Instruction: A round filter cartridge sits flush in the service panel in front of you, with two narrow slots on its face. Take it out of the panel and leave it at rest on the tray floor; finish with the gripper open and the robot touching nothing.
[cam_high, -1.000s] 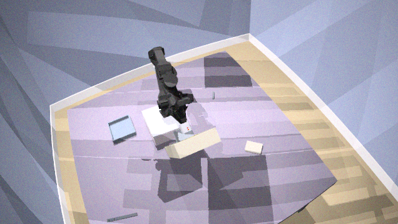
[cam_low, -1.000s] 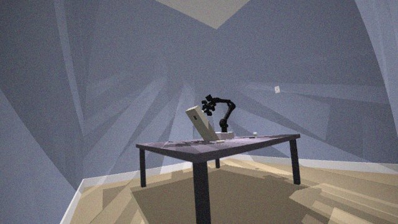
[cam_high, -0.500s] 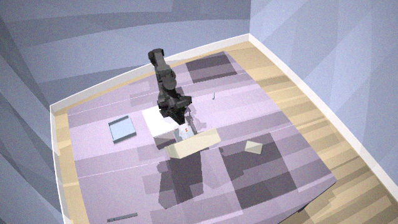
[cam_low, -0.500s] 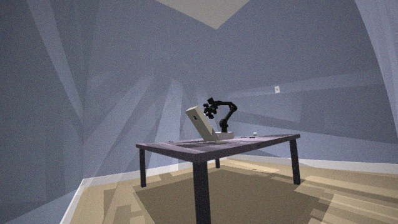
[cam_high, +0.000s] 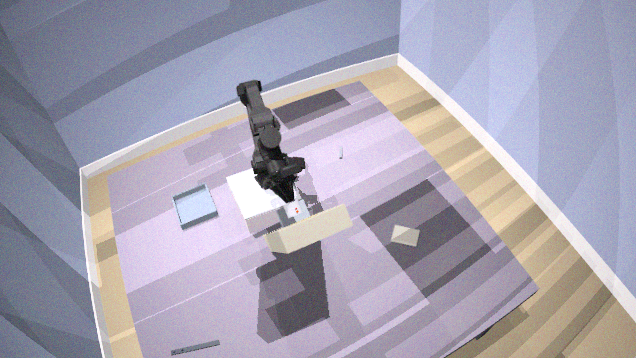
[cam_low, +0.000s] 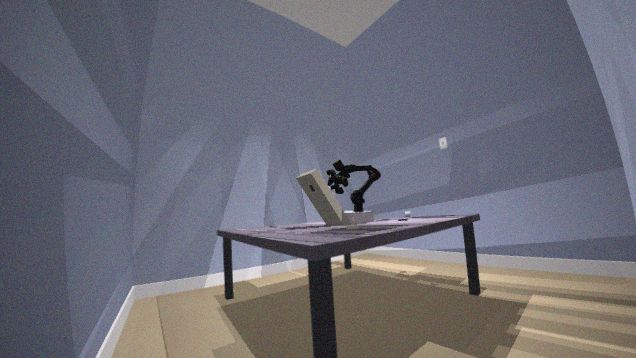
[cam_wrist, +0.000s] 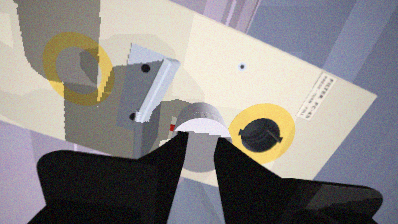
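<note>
Now: gripper tip 1 cm short of the white round filter cartridge and 1 cm above it. The rest, counted from my gripper tip: thin grey peg 36 cm to the left, 28 cm behind, 24 cm below; then small cream block 32 cm to the left, 23 cm below, 17 cm ahead; then shallow blue-grey tray 37 cm behind, 24 cm to the right, 23 cm below.
</note>
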